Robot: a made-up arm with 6 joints.
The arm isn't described. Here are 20 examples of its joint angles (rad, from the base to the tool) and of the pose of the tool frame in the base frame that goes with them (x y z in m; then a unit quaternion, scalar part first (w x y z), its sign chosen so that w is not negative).
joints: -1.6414 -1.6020 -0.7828 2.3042 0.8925 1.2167
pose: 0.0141 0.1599 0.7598 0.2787 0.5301 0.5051 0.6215
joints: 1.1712 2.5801 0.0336 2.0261 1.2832 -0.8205
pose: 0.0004 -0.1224 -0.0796 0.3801 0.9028 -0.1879 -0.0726
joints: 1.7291 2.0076 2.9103 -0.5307 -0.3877 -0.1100
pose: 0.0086 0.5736 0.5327 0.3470 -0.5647 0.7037 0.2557
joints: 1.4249 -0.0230 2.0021 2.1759 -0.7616 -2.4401
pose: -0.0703 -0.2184 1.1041 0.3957 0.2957 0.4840 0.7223
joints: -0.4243 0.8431 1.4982 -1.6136 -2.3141 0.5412
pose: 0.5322 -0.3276 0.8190 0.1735 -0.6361 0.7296 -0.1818
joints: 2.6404 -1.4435 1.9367 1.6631 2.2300 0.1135
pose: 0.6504 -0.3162 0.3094 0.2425 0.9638 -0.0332 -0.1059
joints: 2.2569 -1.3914 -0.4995 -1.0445 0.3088 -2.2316
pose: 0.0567 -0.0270 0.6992 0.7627 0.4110 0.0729 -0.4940
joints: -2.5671 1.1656 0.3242 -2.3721 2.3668 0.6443
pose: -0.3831 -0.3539 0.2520 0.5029 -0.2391 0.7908 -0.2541
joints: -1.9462 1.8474 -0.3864 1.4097 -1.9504 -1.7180
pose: -0.0740 -0.1223 0.0747 0.9871 0.0290 0.0921 0.1277
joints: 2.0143 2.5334 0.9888 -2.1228 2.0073 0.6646
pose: -0.1218 0.0353 -0.1933 0.3465 0.2782 0.5980 -0.6670
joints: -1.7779 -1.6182 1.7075 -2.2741 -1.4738 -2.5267
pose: 0.1296 0.6986 0.4722 0.2362 -0.3123 -0.9127 0.1173
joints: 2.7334 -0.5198 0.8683 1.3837 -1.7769 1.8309
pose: 0.1955 -0.0720 1.1550 0.7671 -0.2269 -0.0193 -0.5998
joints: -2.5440 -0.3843 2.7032 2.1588 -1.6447 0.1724
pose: 0.4329 0.2187 0.7392 0.2175 0.6768 -0.6875 0.1481
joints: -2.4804 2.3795 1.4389 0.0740 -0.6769 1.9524
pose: -0.4563 -0.1691 -0.0314 0.5484 0.0195 -0.7860 0.2846
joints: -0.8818 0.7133 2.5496 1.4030 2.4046 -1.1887
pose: -0.0484 -0.0955 1.1268 0.4657 -0.4920 -0.1045 -0.7281
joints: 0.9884 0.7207 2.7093 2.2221 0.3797 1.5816
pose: -0.0435 -0.0177 0.9969 0.1393 -0.6429 0.3524 0.6656
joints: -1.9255 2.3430 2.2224 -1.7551 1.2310 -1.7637
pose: -0.1829 -0.5858 0.1214 0.8667 0.3455 -0.2901 0.2129
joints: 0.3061 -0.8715 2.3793 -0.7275 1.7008 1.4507
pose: -0.6168 -0.3024 0.7891 0.1063 0.5225 -0.1124 0.8385
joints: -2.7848 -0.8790 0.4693 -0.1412 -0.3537 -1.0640
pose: 0.0800 0.1385 0.9653 0.3141 0.8247 0.0011 -0.4703
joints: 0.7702 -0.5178 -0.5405 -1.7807 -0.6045 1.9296
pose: 0.1158 0.0628 0.5884 0.5140 -0.3684 0.7419 -0.2231
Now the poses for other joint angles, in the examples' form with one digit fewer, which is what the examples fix.
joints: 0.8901 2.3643 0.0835 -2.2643 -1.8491 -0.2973
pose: -0.078 -0.087 0.069 0.882 -0.116 -0.175 -0.421
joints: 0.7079 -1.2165 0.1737 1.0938 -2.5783 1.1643
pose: -0.218 -0.306 0.984 0.199 0.302 -0.556 0.749
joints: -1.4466 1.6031 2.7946 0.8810 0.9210 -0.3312
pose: -0.111 -0.486 0.825 0.413 0.316 -0.090 -0.850
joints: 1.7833 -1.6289 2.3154 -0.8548 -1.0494 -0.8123
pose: 0.216 -0.614 0.265 0.674 -0.158 -0.129 0.710
